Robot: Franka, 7 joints.
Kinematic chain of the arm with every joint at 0, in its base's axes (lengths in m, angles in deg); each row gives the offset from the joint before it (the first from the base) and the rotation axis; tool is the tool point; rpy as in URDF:
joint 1: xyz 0 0 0.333 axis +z
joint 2: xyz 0 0 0 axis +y
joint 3: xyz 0 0 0.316 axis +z
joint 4: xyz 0.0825 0 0 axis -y
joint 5: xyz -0.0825 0 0.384 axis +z
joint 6: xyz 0 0 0 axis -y
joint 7: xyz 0.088 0 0 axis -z
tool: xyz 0 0 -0.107 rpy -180 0 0
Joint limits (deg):
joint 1: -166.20..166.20
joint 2: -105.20..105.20
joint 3: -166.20..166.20
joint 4: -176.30..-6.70
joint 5: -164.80..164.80
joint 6: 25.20..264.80
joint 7: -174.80..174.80
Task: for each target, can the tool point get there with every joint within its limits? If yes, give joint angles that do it. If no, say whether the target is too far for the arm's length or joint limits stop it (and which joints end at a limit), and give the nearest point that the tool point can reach.
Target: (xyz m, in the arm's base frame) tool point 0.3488 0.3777 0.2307
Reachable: yes | joints -22.31 77.40 58.63 -125.50 -82.45 214.84 -34.69
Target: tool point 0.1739 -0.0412 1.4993
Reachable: no: too far | nearest point 0.1264 -0.0300 1.1810 | short by 0.322 m
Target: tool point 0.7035 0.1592 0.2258
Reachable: yes | joints 43.09 55.14 -31.44 -83.89 -88.94 105.62 95.17
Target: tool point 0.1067 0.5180 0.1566
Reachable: yes | joints 43.83 46.64 26.56 -131.26 -34.24 221.65 108.40
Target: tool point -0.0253 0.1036 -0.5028
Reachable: no: joint limits stop it (at a limit: joint 2) | nearest point -0.0352 0.1442 -0.3434 | short by 0.165 m
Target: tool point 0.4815 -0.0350 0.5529
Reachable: yes | joints -89.30 26.68 104.89 -133.81 27.82 241.59 50.33
